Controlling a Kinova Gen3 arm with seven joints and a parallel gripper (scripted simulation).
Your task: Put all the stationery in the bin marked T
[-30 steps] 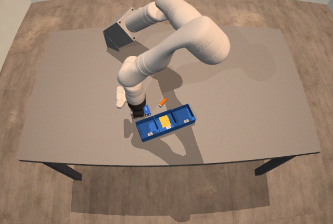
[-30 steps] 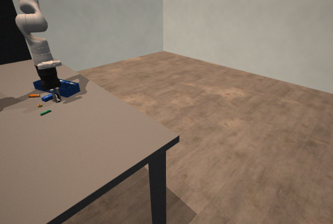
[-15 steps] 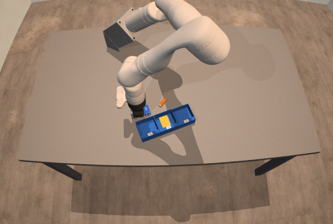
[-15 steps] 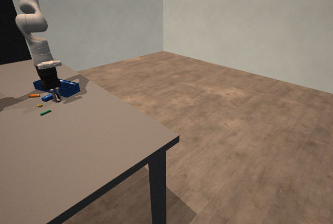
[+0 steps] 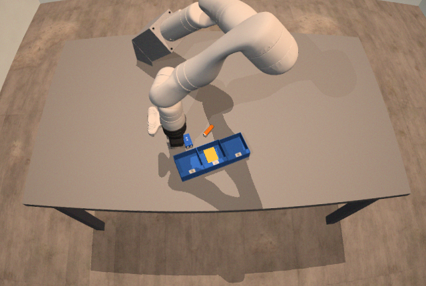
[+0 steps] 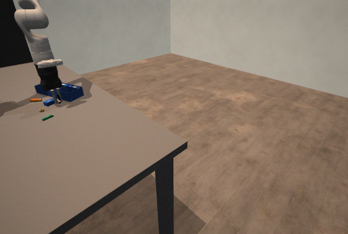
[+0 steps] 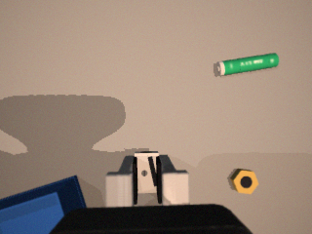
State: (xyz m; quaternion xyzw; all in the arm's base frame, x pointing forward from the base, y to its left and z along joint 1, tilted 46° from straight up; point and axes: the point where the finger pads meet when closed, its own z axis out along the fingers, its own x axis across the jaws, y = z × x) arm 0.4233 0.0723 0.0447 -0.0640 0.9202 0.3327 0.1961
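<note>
Right now my hand is 2 cm short of the blue three-compartment bin, 15 cm to the right of it and 2 cm above it. The rest, counted from my hand: blue 9V battery (2 cm behind, 5 cm to the left, 3 cm below); yellow ring (7 cm behind, 1 cm to the right, 3 cm below); grey pencil sharpener (1 cm below).
</note>
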